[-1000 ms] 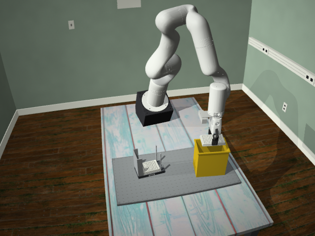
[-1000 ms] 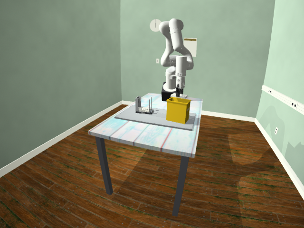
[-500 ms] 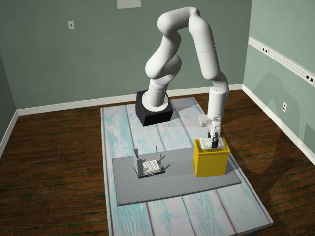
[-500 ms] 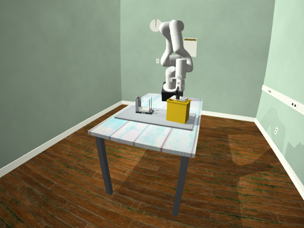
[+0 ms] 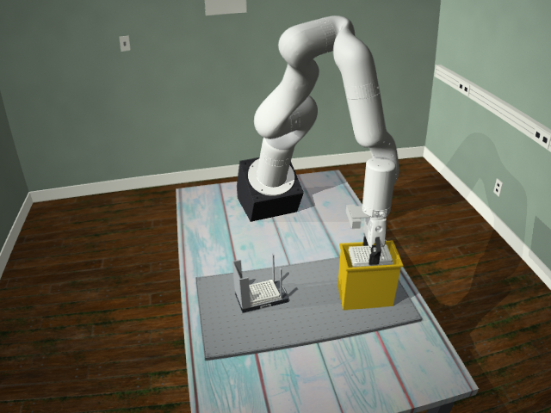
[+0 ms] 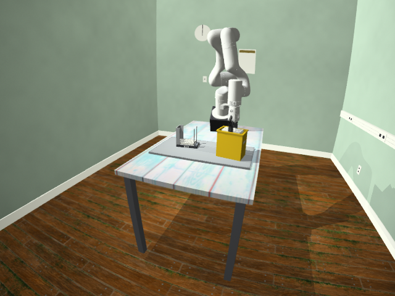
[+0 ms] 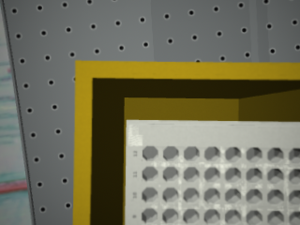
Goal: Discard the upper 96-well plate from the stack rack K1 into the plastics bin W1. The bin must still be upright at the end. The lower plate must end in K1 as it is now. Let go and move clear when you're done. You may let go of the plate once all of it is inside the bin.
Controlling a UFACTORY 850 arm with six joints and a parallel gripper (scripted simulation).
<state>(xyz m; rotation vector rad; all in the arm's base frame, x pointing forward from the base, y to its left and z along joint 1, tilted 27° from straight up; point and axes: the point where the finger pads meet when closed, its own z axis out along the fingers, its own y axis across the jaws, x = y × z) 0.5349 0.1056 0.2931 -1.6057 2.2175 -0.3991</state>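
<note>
My hand is 10 cm above the yellow plastics bin.
</note>
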